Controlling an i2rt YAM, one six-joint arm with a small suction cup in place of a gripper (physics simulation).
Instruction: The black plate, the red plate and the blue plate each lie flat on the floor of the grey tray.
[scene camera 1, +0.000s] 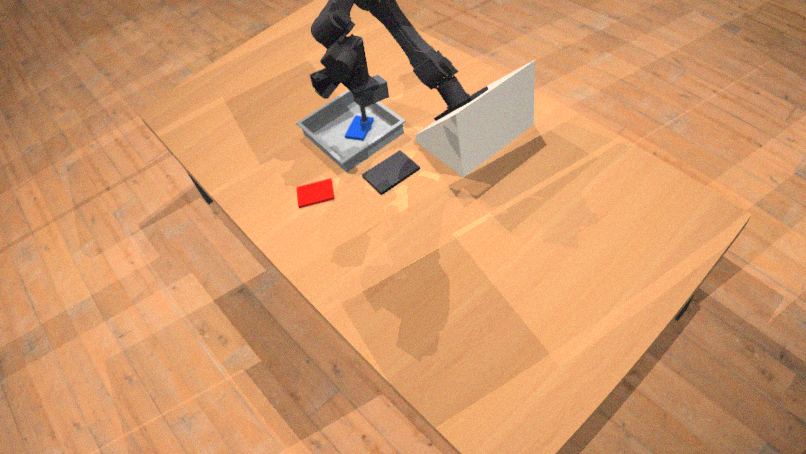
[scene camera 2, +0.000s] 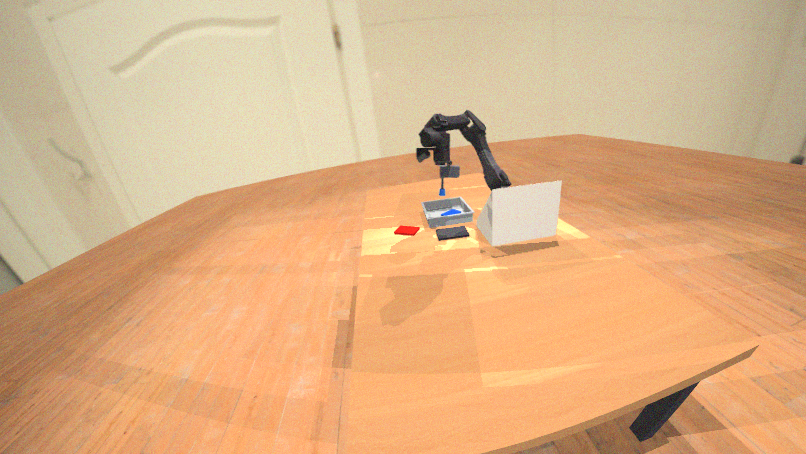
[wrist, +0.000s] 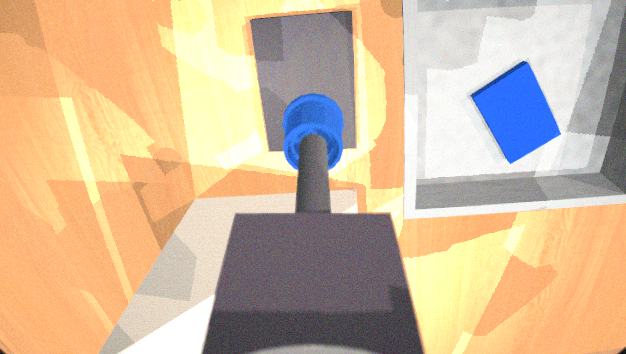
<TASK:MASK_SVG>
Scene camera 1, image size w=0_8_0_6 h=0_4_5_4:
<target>suction cup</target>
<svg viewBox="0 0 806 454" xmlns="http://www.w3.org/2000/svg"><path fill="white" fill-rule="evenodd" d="M366 59L362 64L360 63L356 66L360 66L363 86L351 90L354 101L360 106L362 116L360 118L360 129L363 132L372 129L370 119L366 117L365 107L389 97L387 81L378 74L373 77L369 75Z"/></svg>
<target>black plate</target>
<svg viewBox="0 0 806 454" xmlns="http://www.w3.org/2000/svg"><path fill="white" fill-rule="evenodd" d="M401 150L398 150L362 174L362 177L381 195L420 170L420 166Z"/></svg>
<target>red plate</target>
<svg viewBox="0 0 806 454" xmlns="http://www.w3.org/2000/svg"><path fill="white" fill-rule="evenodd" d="M332 179L297 187L299 208L334 200Z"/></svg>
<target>grey tray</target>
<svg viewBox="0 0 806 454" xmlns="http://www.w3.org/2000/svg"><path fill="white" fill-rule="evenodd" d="M349 89L296 123L302 129L304 135L346 173L404 134L403 123L406 122L406 120L381 102L377 102L365 107L366 117L374 118L371 125L372 129L368 131L365 139L345 138L345 134L355 115L361 116L360 106L354 101L353 94Z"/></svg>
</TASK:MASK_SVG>
